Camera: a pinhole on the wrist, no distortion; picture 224 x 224 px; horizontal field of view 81.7 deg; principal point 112.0 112.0 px. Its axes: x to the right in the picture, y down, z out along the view. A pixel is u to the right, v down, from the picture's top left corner.
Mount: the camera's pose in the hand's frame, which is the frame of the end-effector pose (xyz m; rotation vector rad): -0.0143 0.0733 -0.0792 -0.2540 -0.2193 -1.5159
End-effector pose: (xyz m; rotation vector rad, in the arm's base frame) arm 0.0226 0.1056 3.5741 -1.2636 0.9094 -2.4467
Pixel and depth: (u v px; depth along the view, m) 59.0 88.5 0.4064
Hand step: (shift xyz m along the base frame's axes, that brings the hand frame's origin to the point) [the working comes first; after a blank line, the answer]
In the camera's frame: -0.1663 -0.0737 0.4064

0.2382 -0.3394 -0.1644
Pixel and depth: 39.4 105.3 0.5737
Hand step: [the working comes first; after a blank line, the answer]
In the camera's frame: -0.3216 -0.0297 0.5737

0.2907 -0.5601 -0.2151
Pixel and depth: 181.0 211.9 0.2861
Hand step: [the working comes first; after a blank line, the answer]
In the camera's frame: 0.1524 0.2207 0.2861

0.0551 -0.2166 0.2282
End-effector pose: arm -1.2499 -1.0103 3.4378 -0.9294 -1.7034 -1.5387
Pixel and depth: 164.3 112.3 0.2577
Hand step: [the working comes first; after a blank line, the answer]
In the camera's frame: 0.1041 0.0006 0.2577

0.0444 0.1993 0.0038
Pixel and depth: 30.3 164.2 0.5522
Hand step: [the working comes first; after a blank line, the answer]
In the camera's frame: -0.3483 0.2225 0.5522

0.3787 0.3855 0.4444
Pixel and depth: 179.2 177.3 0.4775
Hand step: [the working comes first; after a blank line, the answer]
In the camera's frame: 0.2477 0.2407 0.4775

-0.1437 0.4597 0.1568
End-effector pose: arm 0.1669 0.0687 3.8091 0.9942 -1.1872 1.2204
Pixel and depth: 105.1 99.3 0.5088
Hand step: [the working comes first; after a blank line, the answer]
In the camera's frame: -0.0271 -0.0499 0.5088

-0.2934 -0.3727 -0.0132
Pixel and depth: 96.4 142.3 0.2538
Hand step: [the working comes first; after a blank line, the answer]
In the camera's frame: -0.0306 0.0594 0.2538

-0.1992 -0.1219 0.0590
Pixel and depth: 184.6 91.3 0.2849
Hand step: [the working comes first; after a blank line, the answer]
In the camera's frame: 0.1597 -0.0455 0.2849

-0.0318 -0.2439 -0.0135
